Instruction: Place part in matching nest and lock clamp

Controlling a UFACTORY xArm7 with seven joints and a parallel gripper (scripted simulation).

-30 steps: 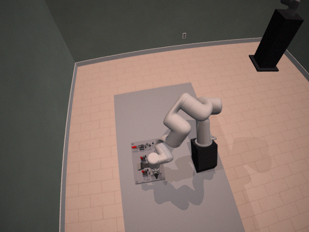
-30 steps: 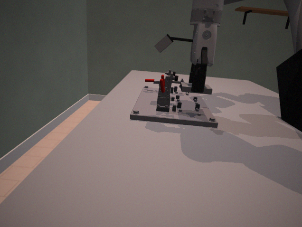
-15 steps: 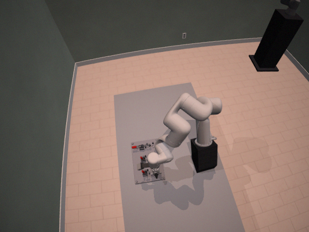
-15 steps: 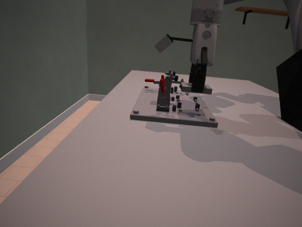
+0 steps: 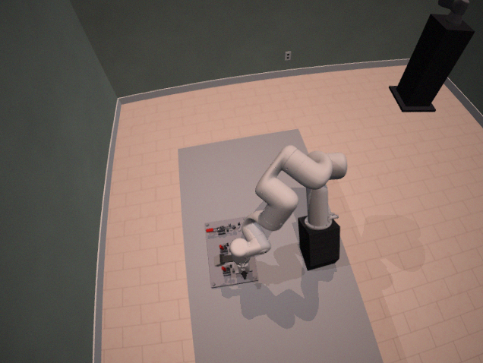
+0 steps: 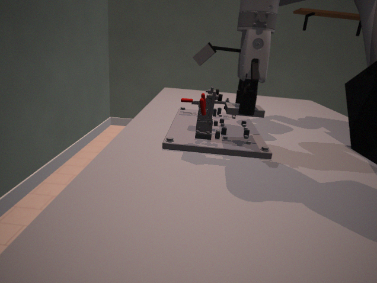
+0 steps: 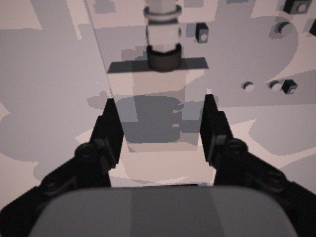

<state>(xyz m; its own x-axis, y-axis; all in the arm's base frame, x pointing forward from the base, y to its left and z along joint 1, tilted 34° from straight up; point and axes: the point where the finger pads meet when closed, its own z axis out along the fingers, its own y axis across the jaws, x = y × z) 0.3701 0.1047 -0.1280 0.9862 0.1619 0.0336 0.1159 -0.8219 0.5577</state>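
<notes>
Right now my hand is 70 mm short of the fixture plate, 110 mm to the left of it and 100 mm above it. Also, from my hand: grey part 10 mm below.
</notes>
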